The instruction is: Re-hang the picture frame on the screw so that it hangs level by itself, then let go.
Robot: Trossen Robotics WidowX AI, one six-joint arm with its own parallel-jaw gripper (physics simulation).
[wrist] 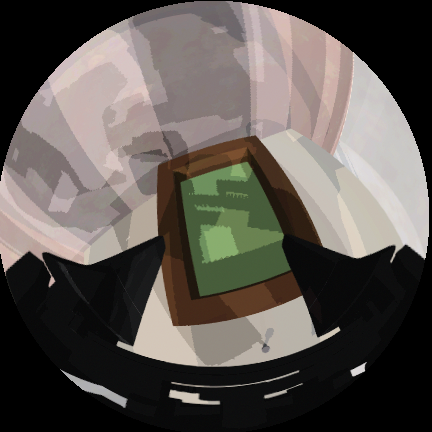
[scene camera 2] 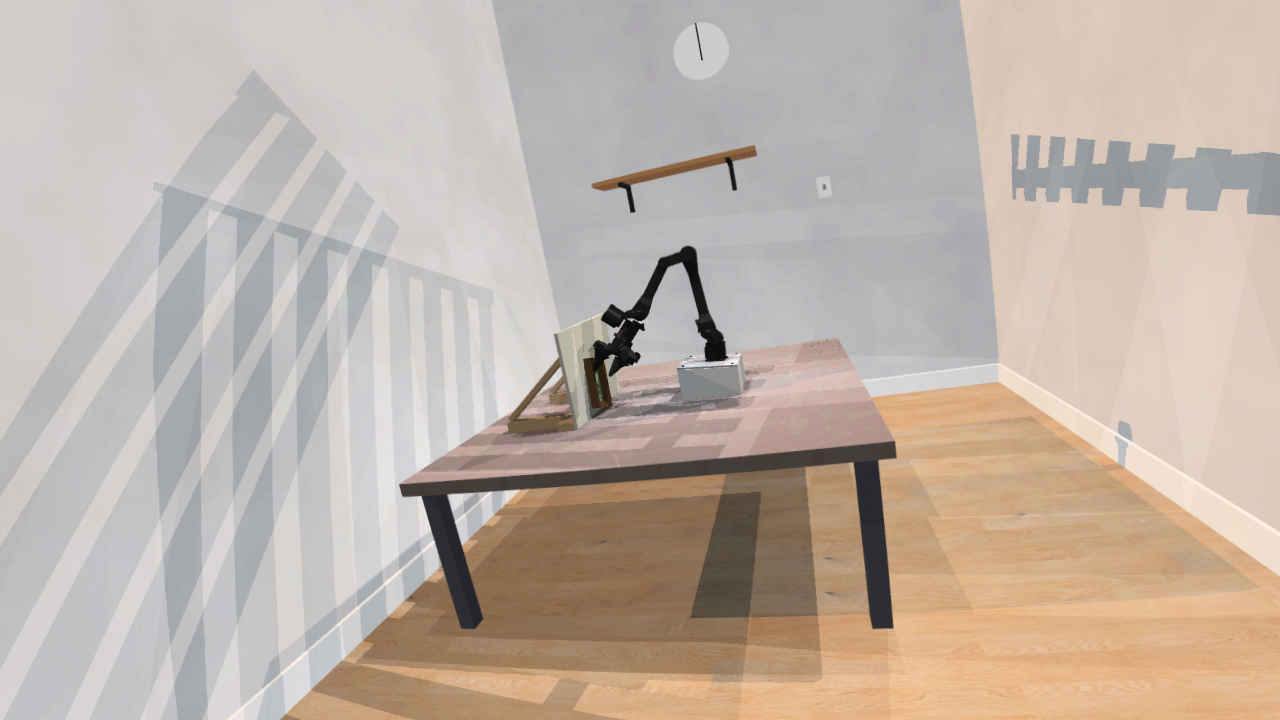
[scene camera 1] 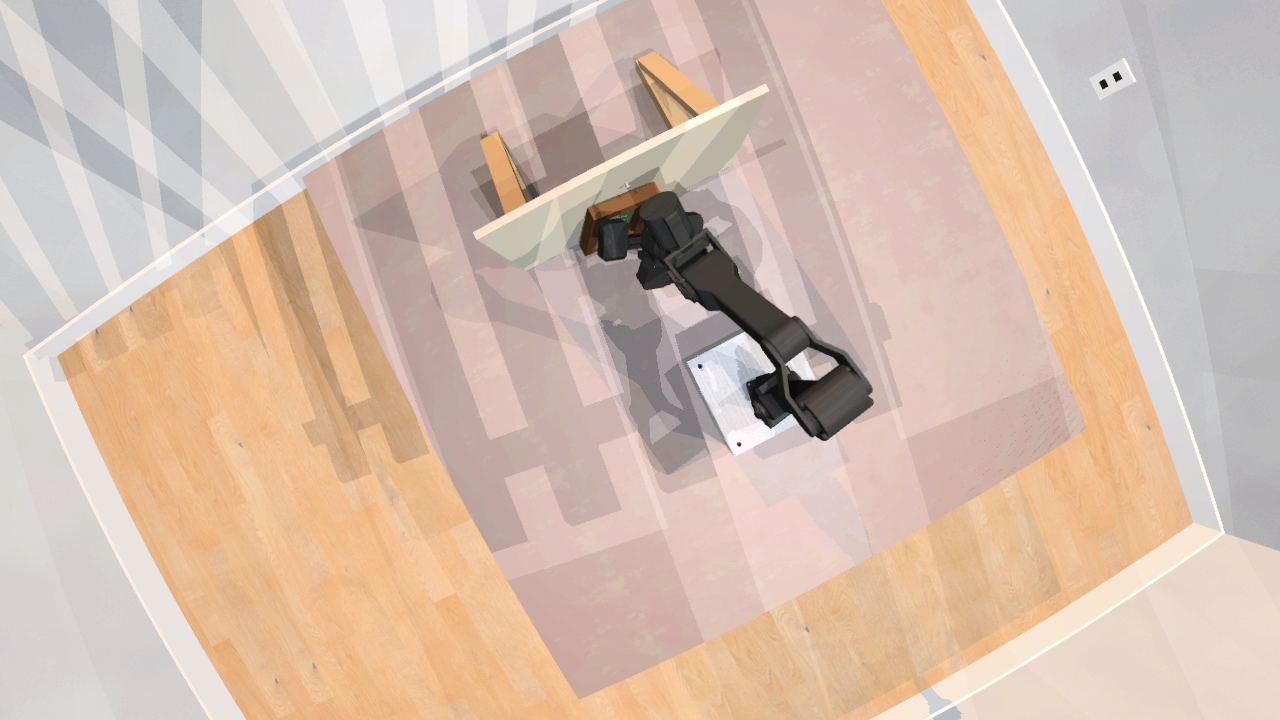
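Where they show: gripper, fingertip midpoint: point(wrist: 224, 241) point(scene camera 2: 602, 373) point(scene camera 1: 628, 220); arm's base at its link origin: point(scene camera 2: 716, 359) point(scene camera 1: 767, 393).
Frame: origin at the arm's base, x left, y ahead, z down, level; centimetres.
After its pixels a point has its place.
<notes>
The picture frame point(scene camera 1: 616, 207) {z -8.1, x 15.8, y 38.6 cm} point(scene camera 2: 596, 382) {z -0.7, x 20.6, y 36.5 cm} point(wrist: 238, 301) {z -6.3, x 13.2, y 38.2 cm} has a brown wooden border around a green picture. It stands on end on the table, against the face of the pale upright board point(scene camera 1: 680, 153) {z -12.4, x 3.6, y 42.5 cm} point(scene camera 2: 575, 350) {z -13.1, x 25.3, y 39.0 cm} point(wrist: 362, 209) {z -8.1, x 31.7, y 38.0 cm}. The small grey screw point(wrist: 264, 346) {z -11.3, x 13.1, y 40.1 cm} point(scene camera 1: 627, 185) {z -11.7, x 13.2, y 40.4 cm} sticks out of the board, bare, above the frame's top edge and apart from it. My gripper point(wrist: 225, 241) {z -2.2, x 14.3, y 37.3 cm} point(scene camera 2: 610, 360) {z -2.2, x 14.3, y 37.3 cm} is open and empty.
Two wooden braces point(scene camera 1: 502, 172) {z -4.2, x 32.7, y 52.2 cm} point(scene camera 1: 673, 86) {z -4.5, x -0.7, y 57.2 cm} point(scene camera 2: 533, 407) {z 1.5, x 33.1, y 56.3 cm} prop the board from behind. My arm's white base point(scene camera 1: 719, 379) {z -0.6, x 7.6, y 5.3 cm} point(scene camera 2: 709, 379) {z 4.3, x 10.7, y 0.2 cm} stands mid-table on the pinkish table top point(scene camera 2: 780, 429) {z 10.5, x 45.5, y -27.9 cm}. A wall shelf point(scene camera 2: 673, 170) and a clock point(scene camera 2: 700, 50) are far behind.
</notes>
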